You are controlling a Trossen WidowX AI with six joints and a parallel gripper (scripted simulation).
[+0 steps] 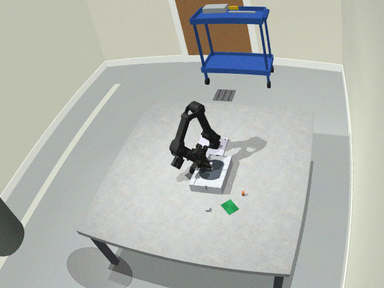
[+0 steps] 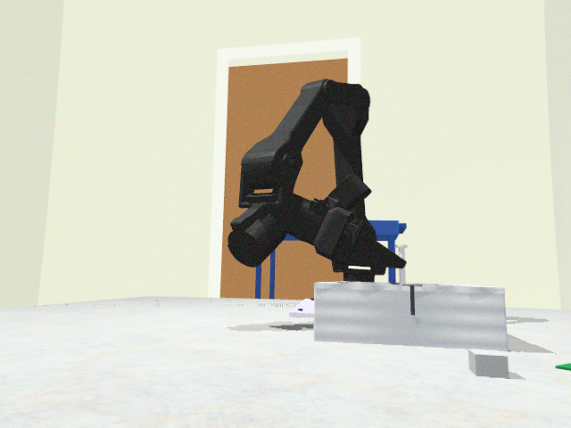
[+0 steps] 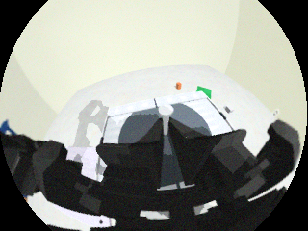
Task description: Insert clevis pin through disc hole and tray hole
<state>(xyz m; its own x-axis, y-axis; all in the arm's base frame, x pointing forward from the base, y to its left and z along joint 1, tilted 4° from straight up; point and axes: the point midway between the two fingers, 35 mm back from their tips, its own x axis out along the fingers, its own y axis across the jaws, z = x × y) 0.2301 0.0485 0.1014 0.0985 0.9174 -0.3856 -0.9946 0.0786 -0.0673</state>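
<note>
The steel clevis pin is right at my gripper tip. From my gripper tip the other things lie so: dark aluminium disc (3 cm below); small orange cube (21 cm to the left, 10 cm ahead, 7 cm below); rimmed steel tray (4 cm below, 1 cm to the right, 1 cm ahead).
</note>
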